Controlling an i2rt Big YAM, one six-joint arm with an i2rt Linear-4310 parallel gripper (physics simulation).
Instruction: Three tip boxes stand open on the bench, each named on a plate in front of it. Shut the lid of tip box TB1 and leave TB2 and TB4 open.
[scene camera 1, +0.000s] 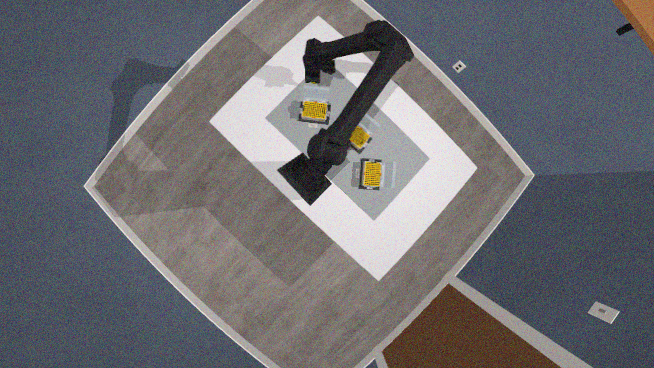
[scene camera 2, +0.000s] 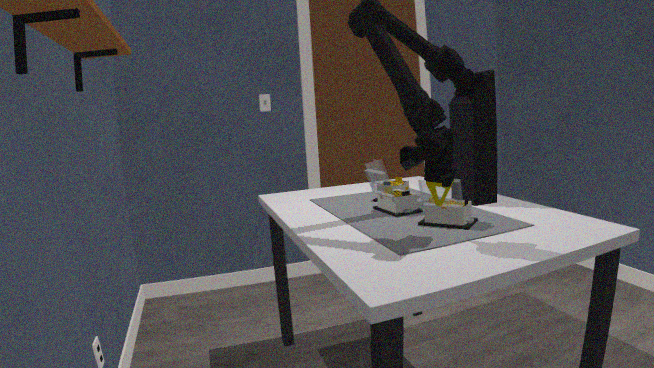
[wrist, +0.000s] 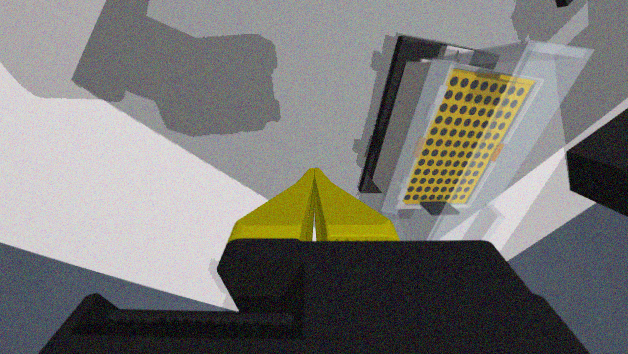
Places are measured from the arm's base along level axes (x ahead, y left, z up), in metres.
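Pixels of known places: gripper, fingertip midpoint: (scene camera 1: 314, 83) (scene camera 2: 438, 205) (wrist: 314, 176); arm's base at its link origin: (scene camera 1: 306, 178) (scene camera 2: 470, 86).
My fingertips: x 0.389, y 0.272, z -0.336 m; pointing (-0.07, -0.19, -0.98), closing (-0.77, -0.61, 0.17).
Ahead of a thing's pixels: the offset from my fingertips to its top centre. "*": to the spot under its first point. Level surfaces: height alone.
Tip box TB1 (scene camera 1: 314, 110) (scene camera 2: 447, 214) (wrist: 465, 140), with a yellow rack, stands at the left of the boxes in scene camera 1; its name plate @[* 0.157 m back, 0.116 m right, 0.080 m down] (scene camera 1: 313, 125) is too small to read. Its clear lid @[0.045 m back, 0.045 m right, 0.072 m up] (scene camera 1: 316, 91) (scene camera 2: 457, 190) (wrist: 552, 65) stands raised. My gripper (scene camera 1: 313, 83) (scene camera 2: 440, 204) (wrist: 314, 176) is shut and empty, low behind the lid, on the hinge side. Any contact with the lid cannot be told. The two other tip boxes, one in the middle (scene camera 1: 359, 137) and one at the right (scene camera 1: 371, 174), have raised clear lids; which is TB2 or TB4 is unreadable.
The boxes stand on a grey mat @[0.082 m down] (scene camera 1: 400, 160) (scene camera 2: 350, 205) on the white table @[0.085 m down] (scene camera 1: 430, 200) (scene camera 2: 425, 285). The arm's black base (scene camera 1: 305, 178) (scene camera 2: 484, 140) stands at the table edge. The arm (scene camera 1: 370, 90) passes over the mat close to the middle box.
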